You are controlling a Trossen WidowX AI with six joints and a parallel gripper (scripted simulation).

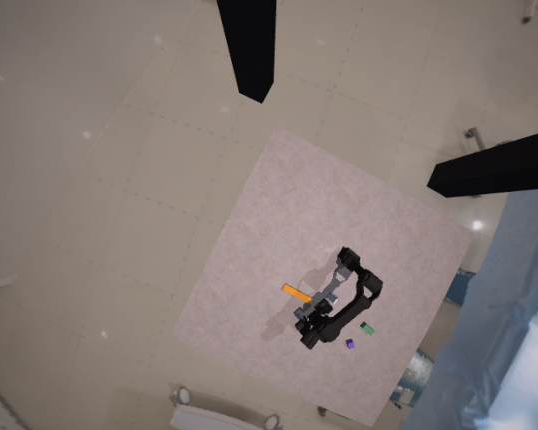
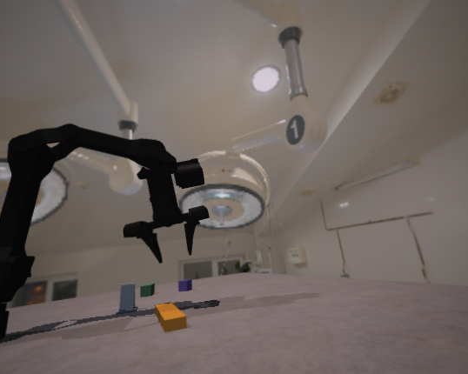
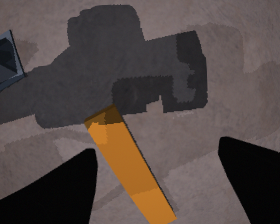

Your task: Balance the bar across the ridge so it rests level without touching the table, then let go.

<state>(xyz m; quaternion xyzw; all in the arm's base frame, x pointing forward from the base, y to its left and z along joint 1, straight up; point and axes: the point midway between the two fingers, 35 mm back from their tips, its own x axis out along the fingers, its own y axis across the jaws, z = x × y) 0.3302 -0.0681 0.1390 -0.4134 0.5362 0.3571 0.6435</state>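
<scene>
The orange bar is 30 mm behind my gripper tip, 70 mm to the right of it and 100 mm below it. The rest, counted from my gripper tip: purple cube 90 mm ahead, 320 mm to the left, 90 mm below; green block 20 mm behind, 370 mm to the left, 90 mm below.
</scene>
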